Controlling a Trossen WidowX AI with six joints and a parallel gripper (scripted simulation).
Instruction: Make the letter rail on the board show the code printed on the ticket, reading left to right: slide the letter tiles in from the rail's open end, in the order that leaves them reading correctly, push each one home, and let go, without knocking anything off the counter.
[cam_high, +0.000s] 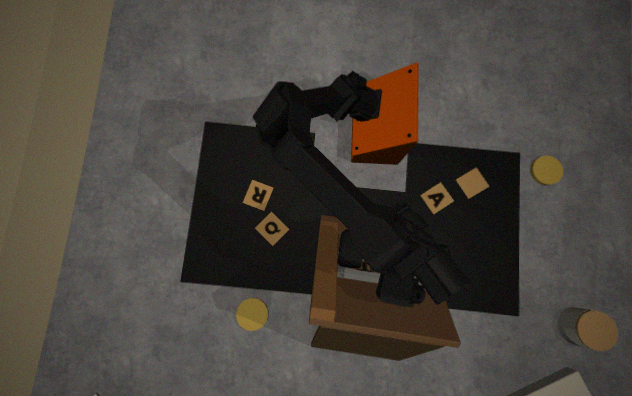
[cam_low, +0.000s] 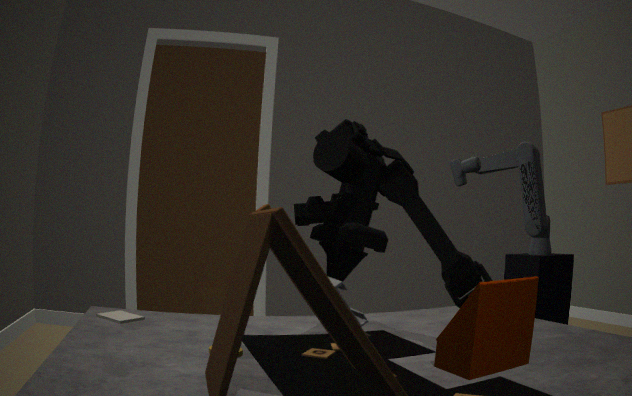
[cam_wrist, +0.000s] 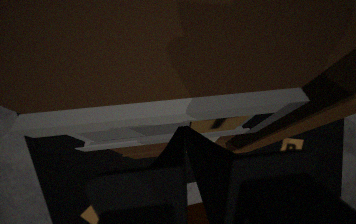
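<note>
Now: the q tile 6 cm behind my gripper tip, 24 cm to the right of it and 17 cm below it. Also, from my gripper tip: black mat: 15 cm behind, 5 cm to the right, 17 cm below; white ticket: 5 cm behind, 2 cm to the right, 8 cm below.
</note>
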